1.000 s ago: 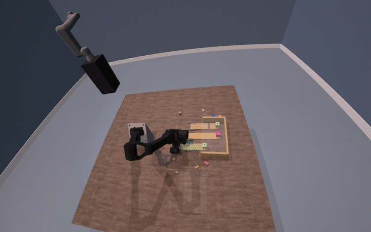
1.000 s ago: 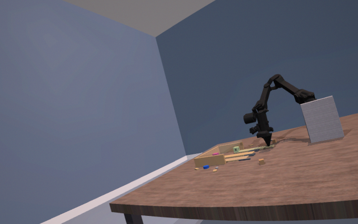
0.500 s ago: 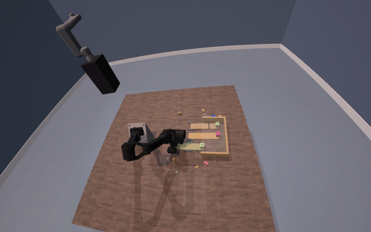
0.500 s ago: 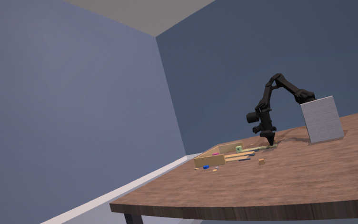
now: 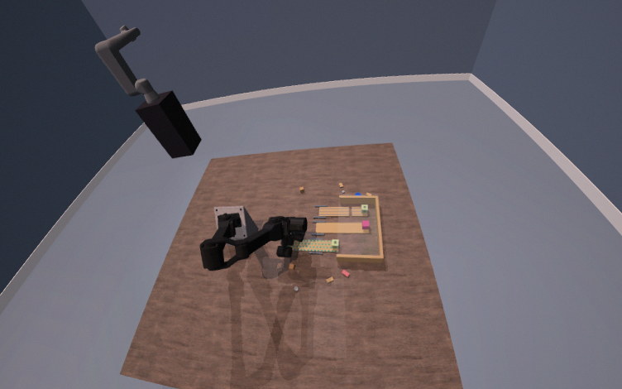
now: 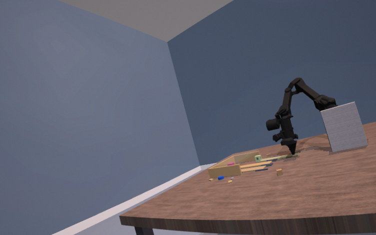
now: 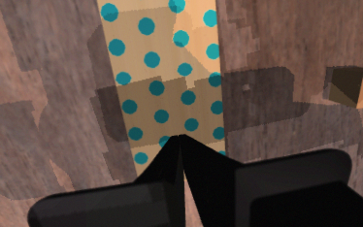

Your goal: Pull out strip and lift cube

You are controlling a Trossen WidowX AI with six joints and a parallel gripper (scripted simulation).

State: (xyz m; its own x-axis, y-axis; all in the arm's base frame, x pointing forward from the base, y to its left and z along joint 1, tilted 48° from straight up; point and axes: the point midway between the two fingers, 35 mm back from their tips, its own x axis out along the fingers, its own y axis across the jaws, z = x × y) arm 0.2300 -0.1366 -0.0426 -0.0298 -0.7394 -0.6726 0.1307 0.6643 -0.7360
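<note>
Now: the strip 9 cm ahead of my gripper tip and 1 cm to the right of it.
</note>
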